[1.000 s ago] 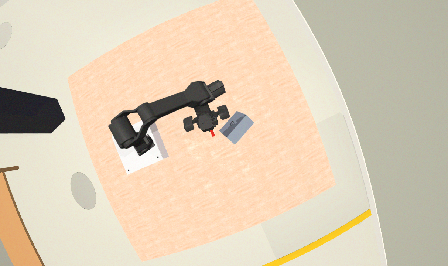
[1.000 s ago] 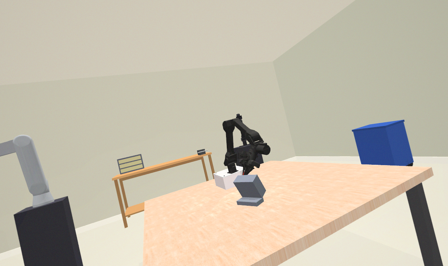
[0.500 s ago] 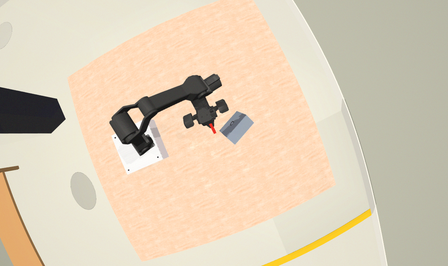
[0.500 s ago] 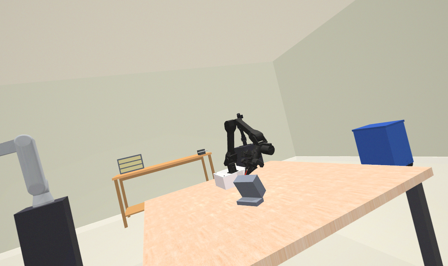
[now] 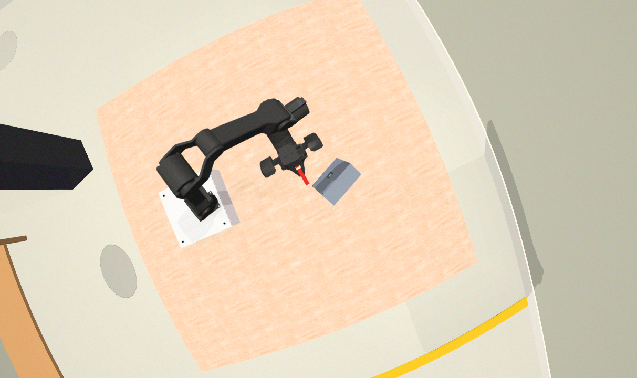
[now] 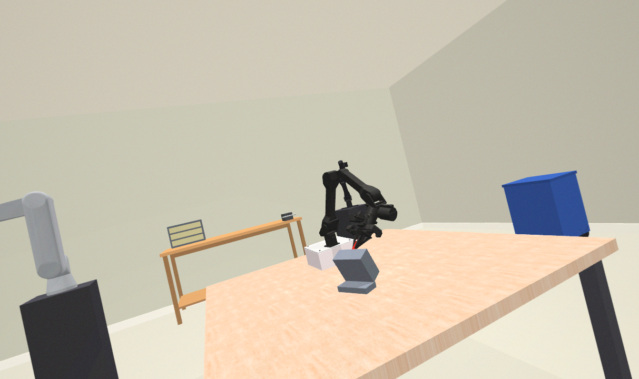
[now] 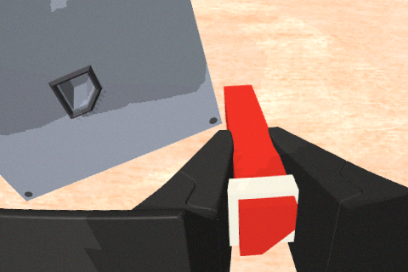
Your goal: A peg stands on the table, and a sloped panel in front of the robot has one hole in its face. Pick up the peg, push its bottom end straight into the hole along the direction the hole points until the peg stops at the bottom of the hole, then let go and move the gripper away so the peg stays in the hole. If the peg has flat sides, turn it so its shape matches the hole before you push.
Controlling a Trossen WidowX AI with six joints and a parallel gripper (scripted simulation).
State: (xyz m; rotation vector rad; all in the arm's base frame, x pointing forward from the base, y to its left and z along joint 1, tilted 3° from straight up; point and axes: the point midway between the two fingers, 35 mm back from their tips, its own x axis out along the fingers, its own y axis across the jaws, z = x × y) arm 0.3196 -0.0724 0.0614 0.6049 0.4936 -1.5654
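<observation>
Now: gripper tip 8 cm short of the grey sloped panel, 7 cm to the left of it and 4 cm above it. Round my gripper tip: red peg: 1 cm to the left, 1 cm above.
</observation>
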